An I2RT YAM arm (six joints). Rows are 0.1 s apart.
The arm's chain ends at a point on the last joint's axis. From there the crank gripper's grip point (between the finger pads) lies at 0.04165 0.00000 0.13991 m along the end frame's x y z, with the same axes.
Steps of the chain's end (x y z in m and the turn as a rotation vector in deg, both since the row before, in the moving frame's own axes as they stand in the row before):
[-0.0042, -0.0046, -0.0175, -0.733, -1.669, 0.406]
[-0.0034, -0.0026, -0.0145, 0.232, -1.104, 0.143]
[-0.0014, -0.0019, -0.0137, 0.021, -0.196, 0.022]
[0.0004, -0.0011, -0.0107, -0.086, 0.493, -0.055]
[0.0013, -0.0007, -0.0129, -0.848, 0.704, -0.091]
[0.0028, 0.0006, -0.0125, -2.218, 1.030, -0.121]
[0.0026, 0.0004, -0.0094, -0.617, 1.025, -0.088]
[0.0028, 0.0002, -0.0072, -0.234, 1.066, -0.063]
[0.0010, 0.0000, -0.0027, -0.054, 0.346, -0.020]
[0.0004, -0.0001, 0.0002, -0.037, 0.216, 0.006]
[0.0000, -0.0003, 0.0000, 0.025, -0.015, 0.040]
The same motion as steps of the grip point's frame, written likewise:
[-0.0083, -0.0025, -0.0164, -0.733, -1.669, 0.406]
[-0.0061, -0.0031, -0.0137, 0.232, -1.104, 0.143]
[-0.0019, -0.0019, -0.0136, 0.021, -0.196, 0.022]
[0.0016, -0.0009, -0.0111, -0.086, 0.493, -0.055]
[0.0030, 0.0013, -0.0134, -0.848, 0.704, -0.091]
[0.0053, 0.0059, -0.0134, -2.218, 1.030, -0.121]
[0.0051, 0.0018, -0.0102, -0.617, 1.025, -0.088]
[0.0054, 0.0007, -0.0080, -0.234, 1.066, -0.063]
[0.0018, 0.0001, -0.0030, -0.054, 0.346, -0.020]
[0.0009, 0.0000, 0.0000, -0.037, 0.216, 0.006]
[0.0000, -0.0003, 0.0000, 0.025, -0.015, 0.040]

